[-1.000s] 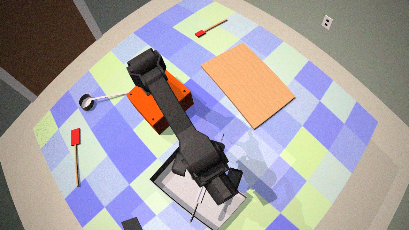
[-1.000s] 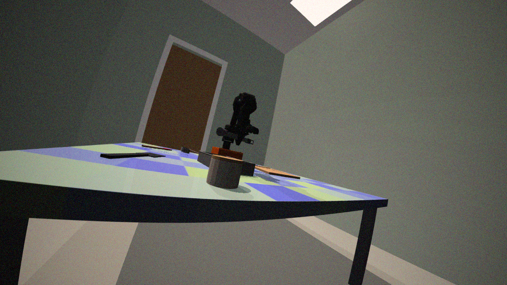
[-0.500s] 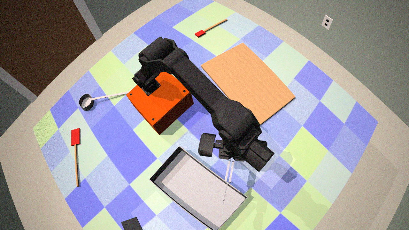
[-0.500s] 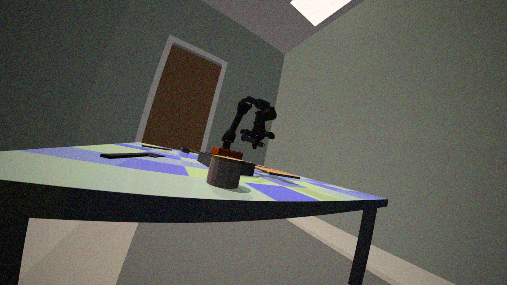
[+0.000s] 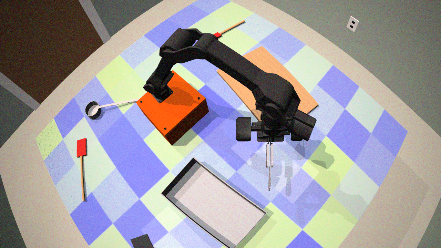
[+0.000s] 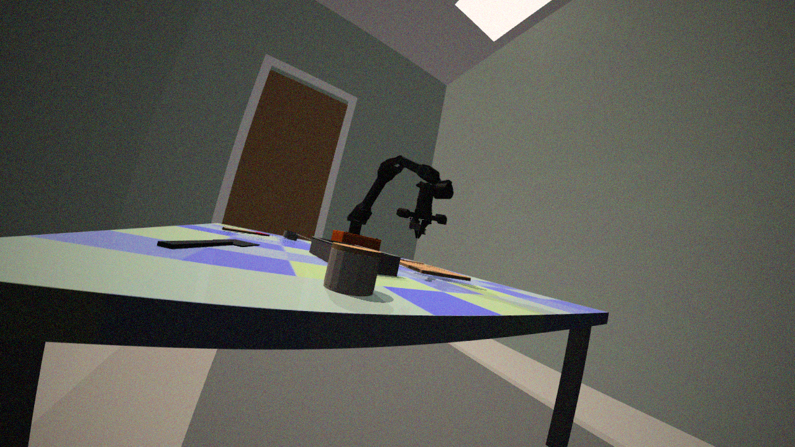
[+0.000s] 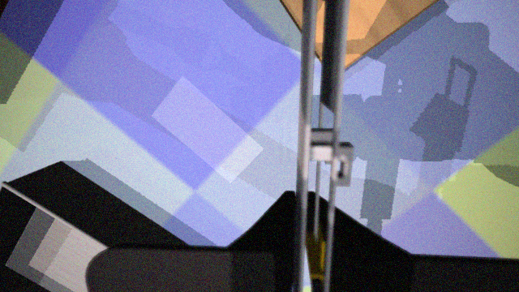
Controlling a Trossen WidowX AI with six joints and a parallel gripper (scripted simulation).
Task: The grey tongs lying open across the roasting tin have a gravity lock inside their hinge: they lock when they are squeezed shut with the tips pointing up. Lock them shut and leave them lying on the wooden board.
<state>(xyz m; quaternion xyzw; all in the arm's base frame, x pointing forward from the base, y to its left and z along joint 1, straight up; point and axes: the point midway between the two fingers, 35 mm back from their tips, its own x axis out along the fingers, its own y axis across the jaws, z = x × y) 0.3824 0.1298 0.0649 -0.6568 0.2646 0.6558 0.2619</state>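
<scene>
The wooden board is 200 mm to the left of my gripper tip, 170 mm behind it and 120 mm below it. Round my gripper tip: roasting tin: 250 mm to the right, 100 mm below, 20 mm ahead; then yellow lock piece: 40 mm above; then flat dark object: 580 mm to the right, 130 mm below, 80 mm ahead.
</scene>
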